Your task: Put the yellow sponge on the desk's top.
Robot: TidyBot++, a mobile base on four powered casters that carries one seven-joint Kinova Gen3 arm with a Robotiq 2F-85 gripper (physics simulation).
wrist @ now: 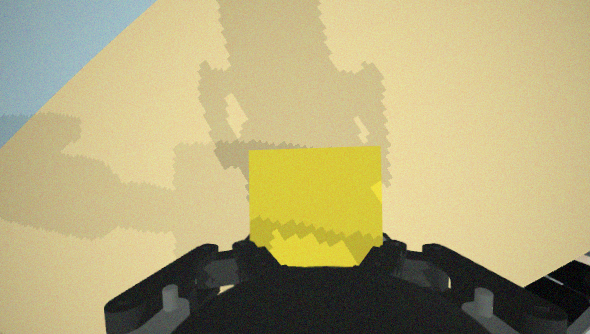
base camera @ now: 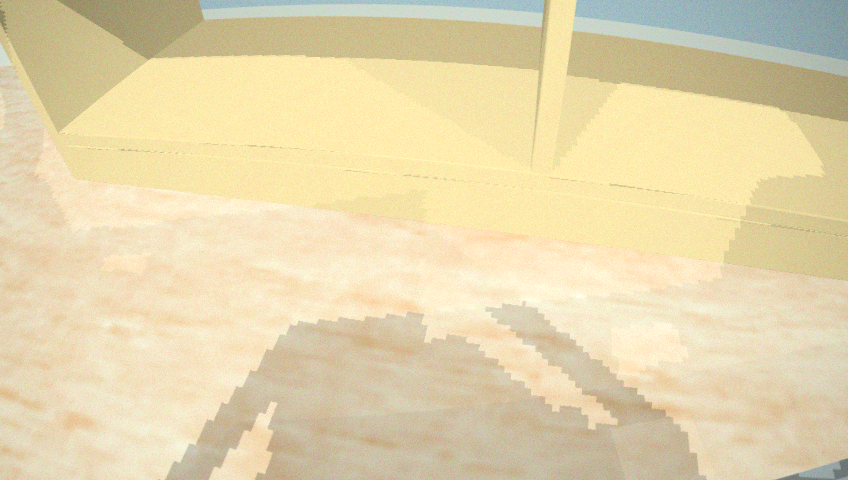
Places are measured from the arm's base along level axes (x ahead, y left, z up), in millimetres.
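Where they show: gripper, between the fingertips: (wrist: 316,238).
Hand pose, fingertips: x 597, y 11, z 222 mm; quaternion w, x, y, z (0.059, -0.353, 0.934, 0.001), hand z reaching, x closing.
Things, the pixels of their centre, and the offset from my fingertips. "pt": a spot on its surface instead. Level surfaces: height alone.
- yellow sponge, middle of its body: (wrist: 317,240) 1 mm ahead, 4 mm right, 17 mm up
- light tan surface, height of its surface: 9 mm down
- tan wooden furniture piece, a spot on its surface: (base camera: 297,178) pt 79 mm back, 96 mm left, 579 mm down
- upright post, a spot on its surface: (base camera: 554,89) pt 152 mm back, 136 mm right, 455 mm down
- mottled floor, height of its surface: 619 mm down
The yellow sponge (wrist: 315,195) is a block at the lower middle of the wrist view, in front of a light tan surface (wrist: 475,125). My gripper (wrist: 316,238) is shut on the sponge, with a finger against its left side and another against its right side. The fingertips are partly hidden behind the sponge and the black gripper body. Whether the sponge touches the tan surface or is a little above it, I cannot tell. The sponge and gripper do not show in the base camera view.
A tan wooden furniture piece (base camera: 297,178) with an upright post (base camera: 554,89) and a slanted left side panel (base camera: 65,71) stands ahead of the base on a mottled floor (base camera: 148,356). Arm-shaped shadows lie across the floor and the tan surface. A blue area (wrist: 50,45) lies beyond that surface's edge.
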